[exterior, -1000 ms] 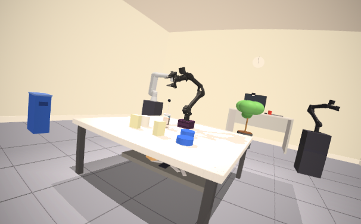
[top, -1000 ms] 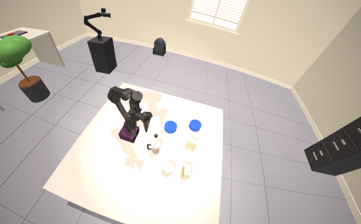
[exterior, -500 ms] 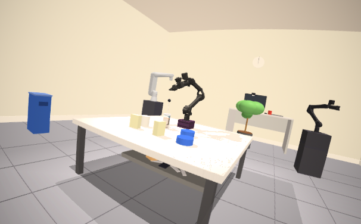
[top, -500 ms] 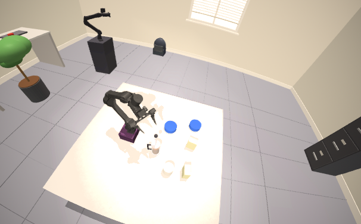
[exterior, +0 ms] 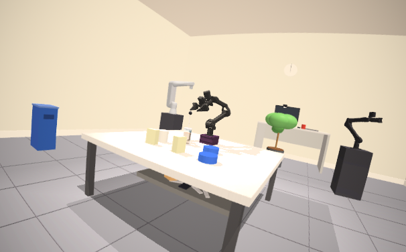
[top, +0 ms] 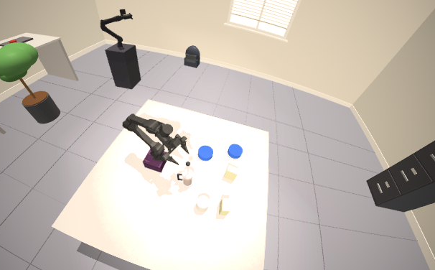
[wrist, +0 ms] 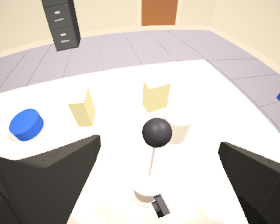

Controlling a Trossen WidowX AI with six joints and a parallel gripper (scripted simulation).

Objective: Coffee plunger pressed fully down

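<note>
Right now my gripper tip is 10 mm short of the coffee press, 10 mm to the left of it and 160 mm above it. From my gripper tip the other things lie so: white cup: 160 mm ahead, 150 mm to the right, 240 mm below.
</note>
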